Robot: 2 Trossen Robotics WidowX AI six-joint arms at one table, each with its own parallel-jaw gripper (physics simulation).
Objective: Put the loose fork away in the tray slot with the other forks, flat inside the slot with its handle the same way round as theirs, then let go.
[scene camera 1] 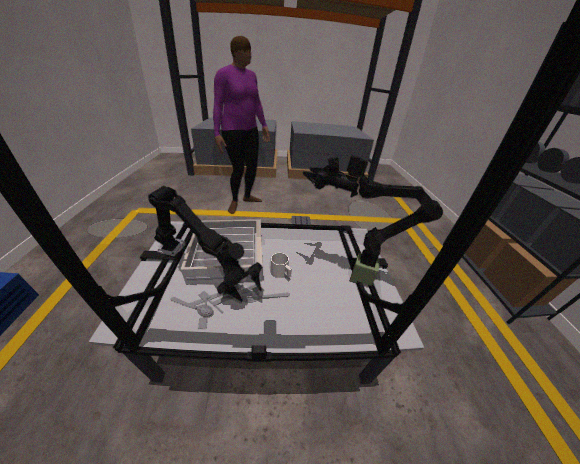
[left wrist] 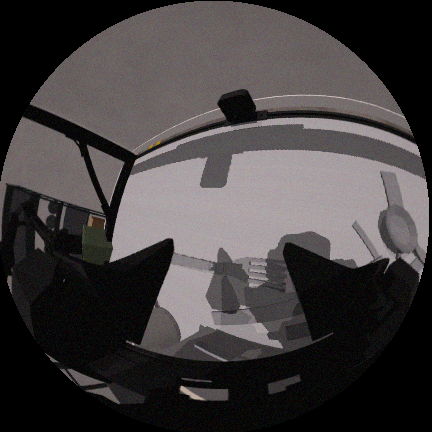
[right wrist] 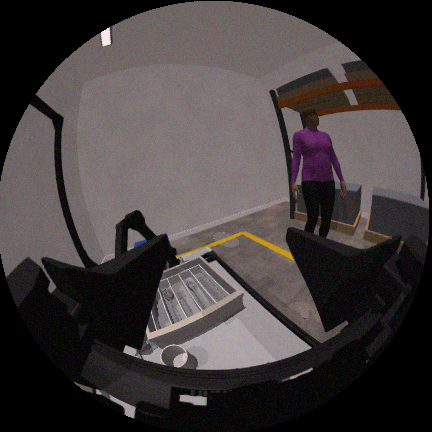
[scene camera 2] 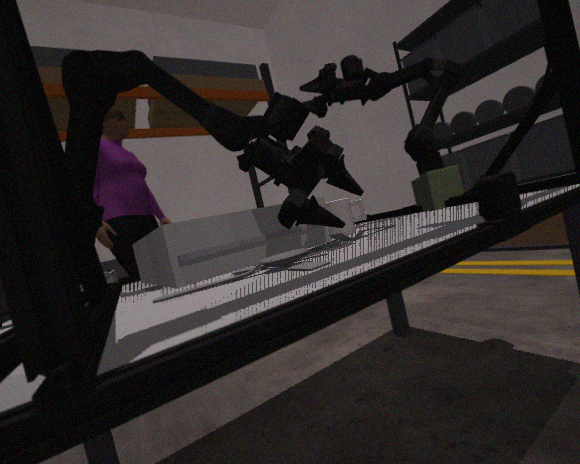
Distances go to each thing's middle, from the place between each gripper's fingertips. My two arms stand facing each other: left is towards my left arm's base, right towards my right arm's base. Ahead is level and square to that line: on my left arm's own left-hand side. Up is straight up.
Now: the white mug (scene camera 2: 341, 208) 190 mm ahead of my left hand, 90 mm to the right of it and 10 mm below it. Also, from my left hand: cutlery tray (scene camera 1: 245, 236) (250 mm ahead, 190 mm to the left, 20 mm below).
Right now the white mug is 180 mm behind my right hand, 60 mm to the left of it and 390 mm below it. The rest, counted from my right hand: cutlery tray 110 mm behind, 340 mm to the left, 400 mm below.
